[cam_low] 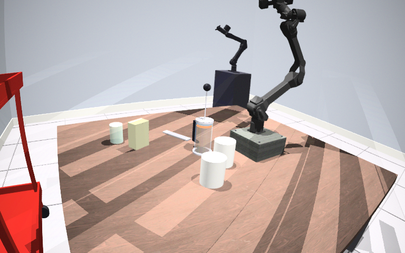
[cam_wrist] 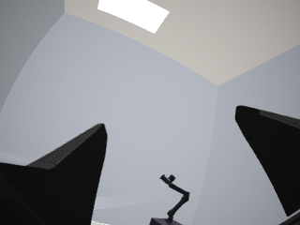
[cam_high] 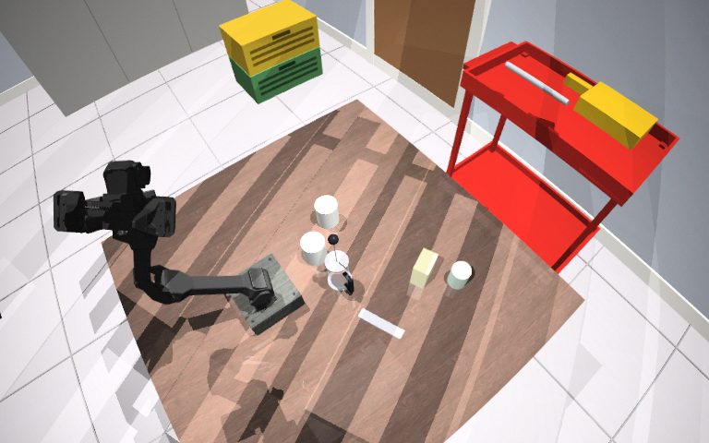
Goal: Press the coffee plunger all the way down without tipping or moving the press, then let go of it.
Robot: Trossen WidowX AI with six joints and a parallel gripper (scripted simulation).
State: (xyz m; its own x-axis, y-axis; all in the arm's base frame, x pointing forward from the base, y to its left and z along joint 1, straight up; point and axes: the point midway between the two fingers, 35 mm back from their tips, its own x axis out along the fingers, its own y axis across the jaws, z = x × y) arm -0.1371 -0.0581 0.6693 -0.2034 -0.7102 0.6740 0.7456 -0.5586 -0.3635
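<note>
Right now the coffee press is 370 mm ahead of my gripper tip, 30 mm to the right of it and 640 mm below it.
</note>
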